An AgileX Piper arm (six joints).
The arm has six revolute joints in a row. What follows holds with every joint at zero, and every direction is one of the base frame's. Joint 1 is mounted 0.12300 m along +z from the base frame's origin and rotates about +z. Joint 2 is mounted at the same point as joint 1 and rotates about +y. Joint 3 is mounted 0.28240 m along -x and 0.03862 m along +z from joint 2 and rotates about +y. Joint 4 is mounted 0.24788 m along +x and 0.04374 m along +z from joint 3 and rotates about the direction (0.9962, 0, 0.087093). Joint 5 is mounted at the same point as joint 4 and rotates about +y. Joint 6 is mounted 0.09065 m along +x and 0.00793 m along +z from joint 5 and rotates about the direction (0.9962, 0, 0.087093). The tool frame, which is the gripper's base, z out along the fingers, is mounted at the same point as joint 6; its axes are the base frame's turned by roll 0.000, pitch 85.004 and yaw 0.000 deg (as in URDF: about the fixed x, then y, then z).
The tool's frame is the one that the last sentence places.
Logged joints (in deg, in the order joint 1, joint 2, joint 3, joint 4, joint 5, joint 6), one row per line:
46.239 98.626 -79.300 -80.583 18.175 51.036
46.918 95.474 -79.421 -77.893 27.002 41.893
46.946 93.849 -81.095 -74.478 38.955 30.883
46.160 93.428 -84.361 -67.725 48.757 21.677
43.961 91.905 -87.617 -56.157 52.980 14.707
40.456 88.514 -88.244 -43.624 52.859 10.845
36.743 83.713 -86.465 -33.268 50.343 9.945
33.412 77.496 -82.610 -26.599 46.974 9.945
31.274 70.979 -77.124 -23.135 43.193 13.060
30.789 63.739 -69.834 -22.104 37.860 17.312
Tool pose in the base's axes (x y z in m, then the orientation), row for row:
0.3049 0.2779 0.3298 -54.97 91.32 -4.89
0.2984 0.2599 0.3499 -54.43 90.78 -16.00
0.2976 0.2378 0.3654 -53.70 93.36 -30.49
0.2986 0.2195 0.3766 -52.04 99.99 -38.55
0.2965 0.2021 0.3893 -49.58 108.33 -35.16
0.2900 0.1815 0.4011 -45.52 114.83 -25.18
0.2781 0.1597 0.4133 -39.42 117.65 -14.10
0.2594 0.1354 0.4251 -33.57 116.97 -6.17
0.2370 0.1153 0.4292 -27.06 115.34 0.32
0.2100 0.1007 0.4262 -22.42 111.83 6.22
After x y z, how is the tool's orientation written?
As a rotation vector, in degrees.
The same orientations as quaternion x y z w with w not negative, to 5 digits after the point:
-0.41333 0.68665 -0.03677 0.59692
-0.40886 0.68190 -0.12019 0.59447
-0.39757 0.69120 -0.22574 0.55966
-0.37664 0.72368 -0.27900 0.50655
-0.35277 0.77080 -0.25017 0.46780
-0.32182 0.81184 -0.17802 0.45350
-0.27985 0.83521 -0.10010 0.46270
-0.24079 0.83899 -0.04426 0.48597
-0.19627 0.83656 0.00232 0.51150
-0.16482 0.82213 0.04573 0.54299

